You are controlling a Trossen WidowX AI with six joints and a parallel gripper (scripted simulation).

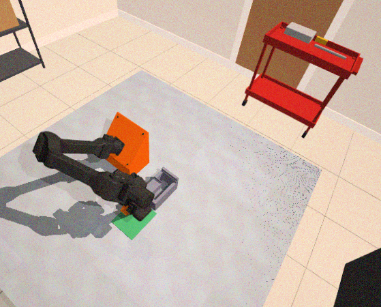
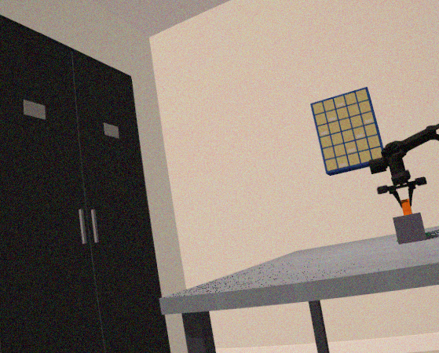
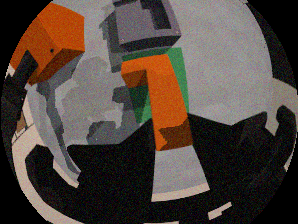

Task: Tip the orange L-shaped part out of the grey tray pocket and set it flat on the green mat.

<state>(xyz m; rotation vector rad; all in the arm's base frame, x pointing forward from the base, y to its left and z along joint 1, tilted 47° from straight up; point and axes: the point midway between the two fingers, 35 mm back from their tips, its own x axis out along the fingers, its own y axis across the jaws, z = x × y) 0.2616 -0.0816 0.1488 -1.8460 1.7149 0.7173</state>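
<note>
Now: gripper tip 13 cm above the green mat and 2 cm to the right of it. The rest, counted from my gripper tip: orange L-shaped part 3 cm to the left, 3 cm below, 2 cm behind; then tray 17 cm to the left, 13 cm below, 1 cm behind.
</note>
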